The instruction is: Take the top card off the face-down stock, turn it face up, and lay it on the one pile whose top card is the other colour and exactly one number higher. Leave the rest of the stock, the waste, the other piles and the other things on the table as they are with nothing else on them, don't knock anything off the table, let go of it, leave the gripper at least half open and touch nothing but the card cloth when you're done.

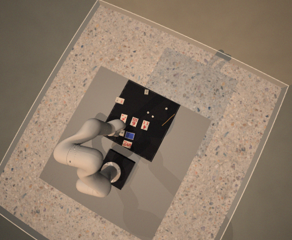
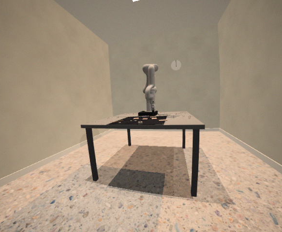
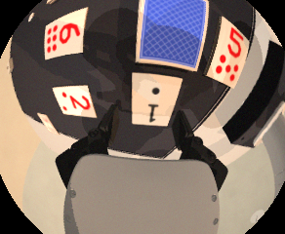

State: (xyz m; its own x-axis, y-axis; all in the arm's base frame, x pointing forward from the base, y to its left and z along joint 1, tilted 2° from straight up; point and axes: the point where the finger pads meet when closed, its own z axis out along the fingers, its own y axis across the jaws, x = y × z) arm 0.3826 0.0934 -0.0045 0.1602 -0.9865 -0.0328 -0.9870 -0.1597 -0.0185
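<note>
The red 5 card is 9 cm behind my hand, 12 cm to the right of it and 3 cm below it. The rest, counted from my hand: black card cloth: 19 cm ahead, 13 cm to the right, 5 cm below; thin wooden stick: 30 cm ahead, 40 cm to the right, 4 cm below; small block: 47 cm ahead, 8 cm to the right, 2 cm below.
</note>
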